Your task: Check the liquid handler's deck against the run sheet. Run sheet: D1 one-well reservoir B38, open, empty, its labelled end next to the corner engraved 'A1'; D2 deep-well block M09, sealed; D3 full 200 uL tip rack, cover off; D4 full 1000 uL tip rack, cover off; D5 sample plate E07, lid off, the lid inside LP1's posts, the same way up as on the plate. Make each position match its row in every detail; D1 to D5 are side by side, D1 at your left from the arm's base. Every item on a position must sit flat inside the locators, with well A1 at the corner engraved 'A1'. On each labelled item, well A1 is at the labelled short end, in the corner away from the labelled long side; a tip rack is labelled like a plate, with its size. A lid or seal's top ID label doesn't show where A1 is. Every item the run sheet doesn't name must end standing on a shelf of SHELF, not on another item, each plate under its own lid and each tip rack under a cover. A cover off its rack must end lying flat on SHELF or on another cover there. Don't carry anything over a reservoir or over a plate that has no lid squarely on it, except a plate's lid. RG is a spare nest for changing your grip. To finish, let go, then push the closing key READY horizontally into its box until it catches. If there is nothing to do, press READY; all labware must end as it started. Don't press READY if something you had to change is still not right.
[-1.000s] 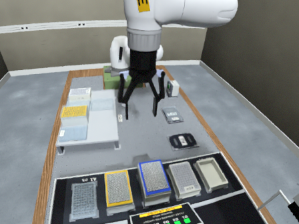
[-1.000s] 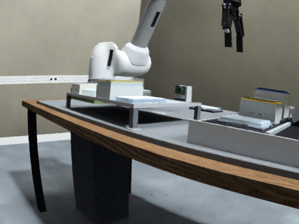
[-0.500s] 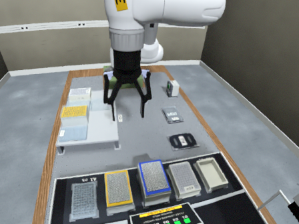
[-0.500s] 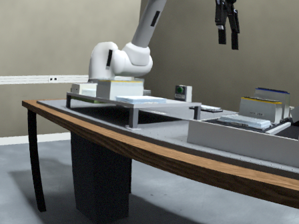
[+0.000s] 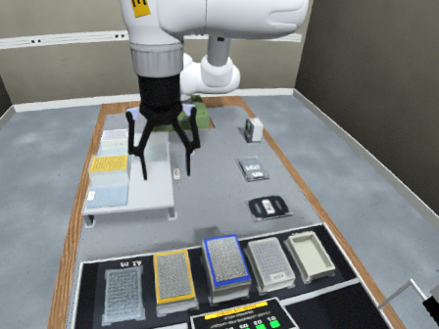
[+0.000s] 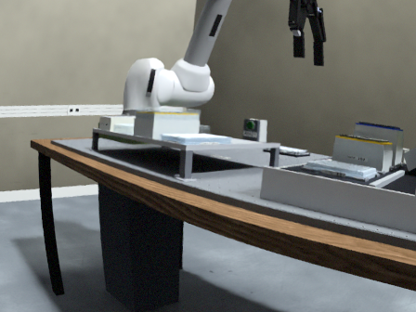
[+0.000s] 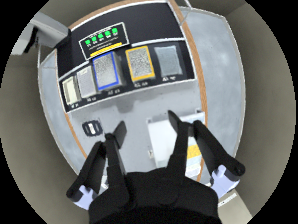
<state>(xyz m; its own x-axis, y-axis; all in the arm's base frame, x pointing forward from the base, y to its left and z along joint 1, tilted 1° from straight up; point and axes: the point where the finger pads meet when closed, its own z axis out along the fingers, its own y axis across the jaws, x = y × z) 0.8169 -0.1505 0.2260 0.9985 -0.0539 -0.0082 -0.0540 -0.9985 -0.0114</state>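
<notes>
My hand is 21 cm above the yellow-rimmed tip rack, 16 cm short of it and 3 cm to the left of it. From my hand the other things lie so: blue-rimmed tip rack (18 cm below, 16 cm ahead, 10 cm to the left); deep-well block (23 cm below, 22 cm to the left, 18 cm ahead); clear sample plate (24 cm below, 16 cm ahead, 15 cm to the right).
</notes>
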